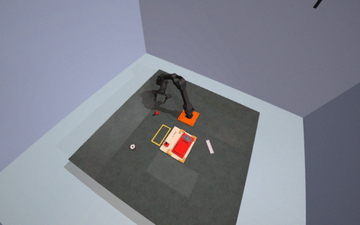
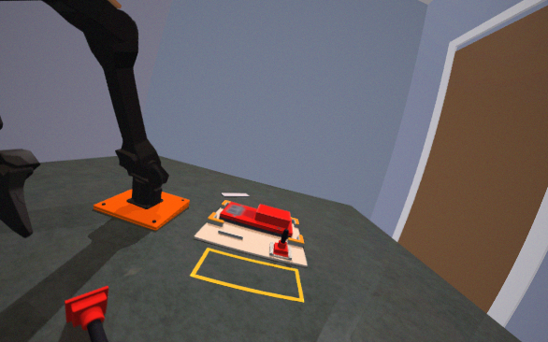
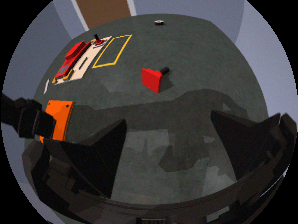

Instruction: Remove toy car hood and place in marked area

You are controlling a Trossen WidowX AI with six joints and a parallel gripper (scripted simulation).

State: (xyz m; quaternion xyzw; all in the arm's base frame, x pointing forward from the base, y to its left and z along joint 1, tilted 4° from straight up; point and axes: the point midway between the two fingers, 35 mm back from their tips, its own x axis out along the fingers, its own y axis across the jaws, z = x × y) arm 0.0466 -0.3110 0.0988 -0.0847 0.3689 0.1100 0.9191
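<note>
My gripper tip is now 420 mm to the right of the hood, 250 mm short of it and 30 mm above it. Round my gripper tip: white wheel: 470 mm ahead, 80 mm to the left, 60 mm below; white strip: 620 mm to the left, 90 mm ahead, 70 mm below.
</note>
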